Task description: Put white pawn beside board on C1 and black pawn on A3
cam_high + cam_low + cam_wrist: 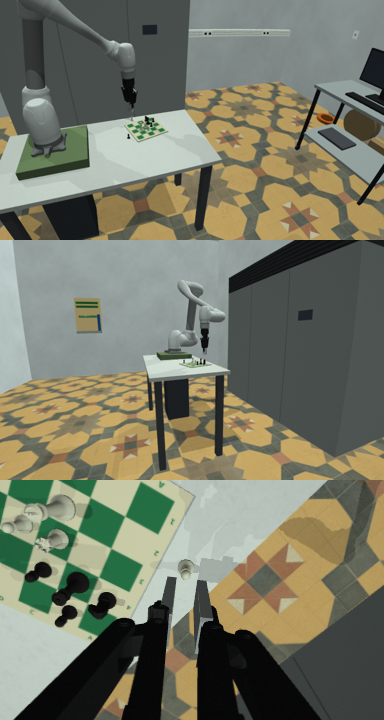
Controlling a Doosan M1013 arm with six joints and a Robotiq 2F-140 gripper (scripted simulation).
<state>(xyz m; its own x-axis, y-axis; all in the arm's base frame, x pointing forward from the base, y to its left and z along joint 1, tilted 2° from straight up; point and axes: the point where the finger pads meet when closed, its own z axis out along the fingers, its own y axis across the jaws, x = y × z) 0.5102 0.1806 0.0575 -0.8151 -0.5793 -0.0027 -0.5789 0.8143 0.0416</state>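
Now: the chessboard 7 cm ahead of my hand, 13 cm to the right of it and 11 cm below it.
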